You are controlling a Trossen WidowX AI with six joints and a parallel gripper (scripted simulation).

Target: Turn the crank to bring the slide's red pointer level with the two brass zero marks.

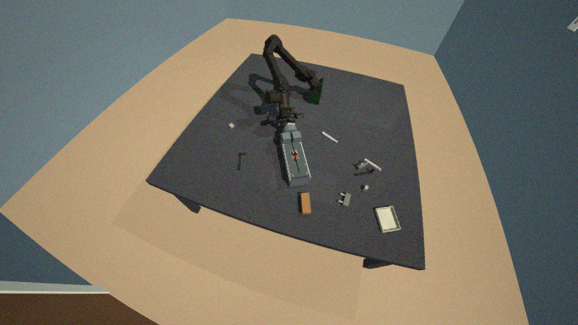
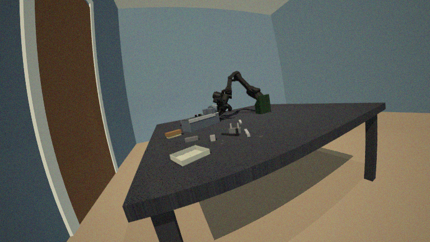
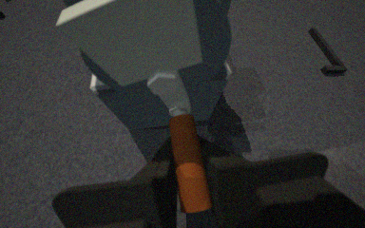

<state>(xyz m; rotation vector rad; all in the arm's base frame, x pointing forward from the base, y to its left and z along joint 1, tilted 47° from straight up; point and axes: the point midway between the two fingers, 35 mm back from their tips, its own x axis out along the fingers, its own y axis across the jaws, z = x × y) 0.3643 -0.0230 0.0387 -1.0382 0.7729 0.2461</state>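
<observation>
Now: the crank 4 cm above my gripper tip. Round my gripper tip: orange crank handle (3 cm above, 2 cm behind, 1 cm to the right); red pointer (16 cm ahead, 12 cm to the left, 5 cm above); orange block (31 cm ahead, 23 cm to the left, 2 cm below).
</observation>
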